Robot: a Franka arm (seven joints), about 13 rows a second.
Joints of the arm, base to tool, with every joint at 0 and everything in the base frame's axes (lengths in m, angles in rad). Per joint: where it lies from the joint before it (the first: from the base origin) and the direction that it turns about. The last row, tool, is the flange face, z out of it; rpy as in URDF.
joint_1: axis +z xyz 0 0 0.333
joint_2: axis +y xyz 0 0 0
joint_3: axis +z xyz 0 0 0.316
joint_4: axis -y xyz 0.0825 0 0
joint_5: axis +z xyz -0.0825 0 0.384
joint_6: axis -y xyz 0 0 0
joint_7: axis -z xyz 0.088 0 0
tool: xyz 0 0 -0.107 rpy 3.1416 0 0
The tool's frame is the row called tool.
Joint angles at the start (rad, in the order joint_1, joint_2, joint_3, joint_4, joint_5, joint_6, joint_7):
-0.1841, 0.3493, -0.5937, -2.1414, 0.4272, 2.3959, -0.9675
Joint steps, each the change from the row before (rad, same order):
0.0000, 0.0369, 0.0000, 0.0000, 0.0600, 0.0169, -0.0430
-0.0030, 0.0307, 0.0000, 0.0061, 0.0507, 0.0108, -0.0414
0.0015, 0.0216, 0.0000, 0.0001, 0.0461, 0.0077, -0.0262
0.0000, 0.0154, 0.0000, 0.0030, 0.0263, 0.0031, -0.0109
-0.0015, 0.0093, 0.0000, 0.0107, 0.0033, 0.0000, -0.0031
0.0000, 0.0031, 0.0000, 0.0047, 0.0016, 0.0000, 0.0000
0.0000, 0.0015, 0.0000, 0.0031, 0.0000, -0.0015, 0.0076
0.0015, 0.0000, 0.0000, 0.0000, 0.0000, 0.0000, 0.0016
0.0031, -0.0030, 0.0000, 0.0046, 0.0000, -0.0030, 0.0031
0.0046, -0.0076, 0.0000, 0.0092, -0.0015, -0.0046, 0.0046
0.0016, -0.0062, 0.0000, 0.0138, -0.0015, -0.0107, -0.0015
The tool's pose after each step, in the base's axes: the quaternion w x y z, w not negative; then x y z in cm. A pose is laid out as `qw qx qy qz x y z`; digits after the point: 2 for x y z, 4 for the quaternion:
0.0382 -0.9972 0.0533 -0.0359 40.64 -39.44 24.81
0.0413 -0.9969 0.0535 -0.0405 40.51 -39.73 23.68
0.0460 -0.9962 0.0581 -0.0448 40.40 -39.70 22.74
0.0484 -0.9958 0.0629 -0.0465 40.36 -39.76 22.15
0.0462 -0.9959 0.0619 -0.0470 40.56 -39.99 22.09
0.0453 -0.9959 0.0619 -0.0476 40.69 -40.07 22.12
0.0453 -0.9957 0.0652 -0.0476 40.77 -40.11 22.14
0.0454 -0.9957 0.0652 -0.0475 40.83 -40.05 22.14
0.0454 -0.9956 0.0643 -0.0500 41.14 -39.98 22.43
0.0444 -0.9955 0.0620 -0.0556 41.70 -39.91 23.09
0.0446 -0.9955 0.0571 -0.0612 42.25 -39.97 23.82

